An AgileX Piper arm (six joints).
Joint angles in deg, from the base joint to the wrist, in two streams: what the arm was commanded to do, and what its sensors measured. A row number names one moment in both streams.
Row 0, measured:
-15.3, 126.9, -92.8, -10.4, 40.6, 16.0
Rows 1 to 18, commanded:
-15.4, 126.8, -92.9, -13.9, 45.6, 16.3
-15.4, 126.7, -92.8, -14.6, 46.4, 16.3
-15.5, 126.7, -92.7, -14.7, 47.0, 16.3
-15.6, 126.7, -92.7, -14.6, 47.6, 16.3
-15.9, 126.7, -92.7, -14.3, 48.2, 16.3
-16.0, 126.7, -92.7, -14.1, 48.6, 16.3
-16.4, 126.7, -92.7, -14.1, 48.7, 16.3
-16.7, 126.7, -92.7, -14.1, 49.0, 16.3
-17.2, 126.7, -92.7, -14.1, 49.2, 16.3
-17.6, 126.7, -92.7, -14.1, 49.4, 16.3
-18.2, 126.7, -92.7, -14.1, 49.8, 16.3
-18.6, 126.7, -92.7, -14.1, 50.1, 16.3
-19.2, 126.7, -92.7, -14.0, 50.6, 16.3
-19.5, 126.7, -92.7, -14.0, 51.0, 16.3
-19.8, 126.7, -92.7, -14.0, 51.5, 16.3
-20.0, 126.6, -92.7, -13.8, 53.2, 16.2
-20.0, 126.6, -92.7, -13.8, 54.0, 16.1
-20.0, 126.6, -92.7, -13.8, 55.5, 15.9
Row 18, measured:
-19.6, 126.9, -92.8, -13.3, 51.5, 16.0
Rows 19 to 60, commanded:
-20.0, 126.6, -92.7, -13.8, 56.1, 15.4
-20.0, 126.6, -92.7, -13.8, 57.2, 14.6
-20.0, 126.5, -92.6, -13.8, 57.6, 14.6
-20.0, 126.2, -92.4, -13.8, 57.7, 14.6
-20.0, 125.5, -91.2, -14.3, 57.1, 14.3
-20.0, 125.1, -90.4, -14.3, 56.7, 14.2
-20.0, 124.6, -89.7, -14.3, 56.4, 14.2
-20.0, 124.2, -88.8, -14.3, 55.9, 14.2
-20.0, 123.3, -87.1, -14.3, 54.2, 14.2
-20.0, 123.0, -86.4, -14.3, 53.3, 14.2
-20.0, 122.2, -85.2, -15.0, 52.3, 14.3
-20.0, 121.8, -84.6, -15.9, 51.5, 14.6
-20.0, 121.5, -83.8, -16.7, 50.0, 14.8
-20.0, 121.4, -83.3, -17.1, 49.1, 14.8
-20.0, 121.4, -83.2, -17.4, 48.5, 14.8
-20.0, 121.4, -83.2, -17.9, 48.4, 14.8
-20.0, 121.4, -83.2, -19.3, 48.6, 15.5
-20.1, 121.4, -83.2, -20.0, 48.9, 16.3
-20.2, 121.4, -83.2, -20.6, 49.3, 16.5
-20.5, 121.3, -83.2, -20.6, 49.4, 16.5
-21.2, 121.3, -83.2, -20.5, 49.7, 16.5
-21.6, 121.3, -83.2, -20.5, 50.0, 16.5
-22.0, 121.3, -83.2, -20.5, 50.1, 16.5
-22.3, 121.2, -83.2, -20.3, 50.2, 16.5
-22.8, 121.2, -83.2, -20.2, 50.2, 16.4
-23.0, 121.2, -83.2, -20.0, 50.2, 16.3
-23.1, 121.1, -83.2, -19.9, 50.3, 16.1
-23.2, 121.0, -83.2, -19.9, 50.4, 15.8
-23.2, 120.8, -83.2, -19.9, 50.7, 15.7
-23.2, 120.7, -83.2, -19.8, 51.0, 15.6
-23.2, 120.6, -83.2, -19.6, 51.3, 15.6
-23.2, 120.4, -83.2, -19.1, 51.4, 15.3
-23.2, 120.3, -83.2, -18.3, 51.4, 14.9
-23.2, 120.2, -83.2, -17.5, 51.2, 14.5
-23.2, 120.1, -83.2, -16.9, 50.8, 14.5
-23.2, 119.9, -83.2, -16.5, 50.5, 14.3
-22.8, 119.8, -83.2, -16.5, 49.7, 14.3
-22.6, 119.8, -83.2, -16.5, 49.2, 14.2
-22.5, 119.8, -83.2, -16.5, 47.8, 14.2
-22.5, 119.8, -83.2, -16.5, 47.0, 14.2
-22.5, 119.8, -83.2, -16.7, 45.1, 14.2
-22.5, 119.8, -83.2, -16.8, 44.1, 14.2
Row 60, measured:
-22.7, 120.5, -83.4, -16.9, 47.7, 14.6
